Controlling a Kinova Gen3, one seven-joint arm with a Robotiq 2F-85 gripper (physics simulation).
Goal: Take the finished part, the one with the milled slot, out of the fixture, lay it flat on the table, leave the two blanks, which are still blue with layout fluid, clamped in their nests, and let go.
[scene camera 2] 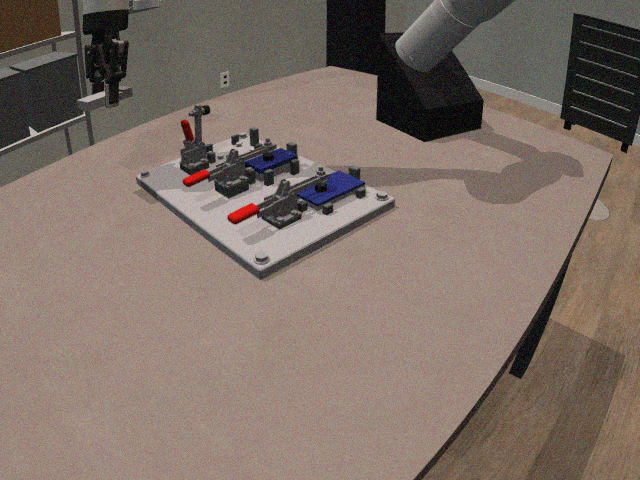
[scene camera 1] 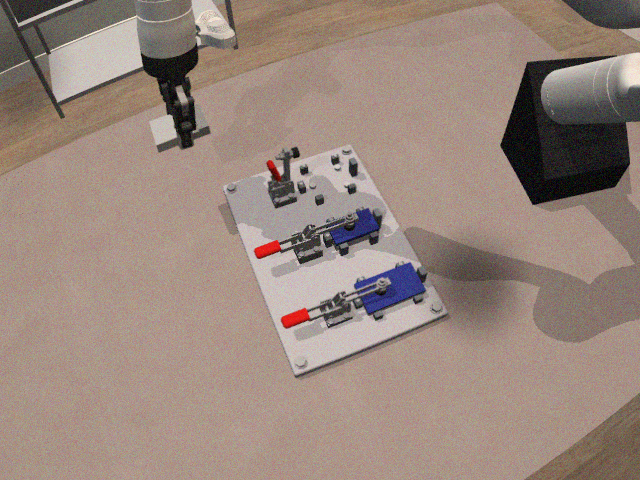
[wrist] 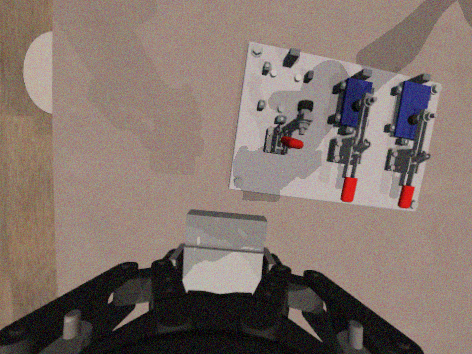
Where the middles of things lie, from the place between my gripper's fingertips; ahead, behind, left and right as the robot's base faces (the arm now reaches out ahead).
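There's the finished part point(scene camera 1: 163, 130), and my hand is 10 mm below it. Going by their middles, the finished part is the nearest to my hand of the things named here. As for the fixture plate point(scene camera 1: 286, 286), it's 160 mm behind my hand, 170 mm to the left of it and 150 mm below it.
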